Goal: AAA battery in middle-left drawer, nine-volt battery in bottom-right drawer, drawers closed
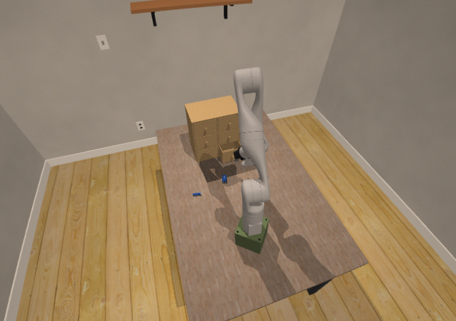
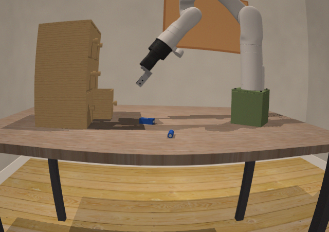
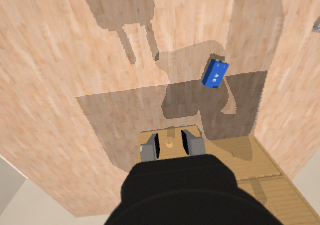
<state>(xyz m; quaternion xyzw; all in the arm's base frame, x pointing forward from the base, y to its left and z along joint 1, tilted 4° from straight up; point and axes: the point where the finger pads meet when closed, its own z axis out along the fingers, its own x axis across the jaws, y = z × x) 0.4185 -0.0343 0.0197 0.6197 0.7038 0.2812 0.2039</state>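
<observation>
Now: the blue nine-volt battery 4 cm behind my hand, 10 cm to the left of it and 13 cm below it. Round my hand: blue AAA battery: 11 cm behind, 27 cm to the left, 13 cm below; red cylinder battery: 20 cm ahead, 15 cm to the left, 1 cm below.
</observation>
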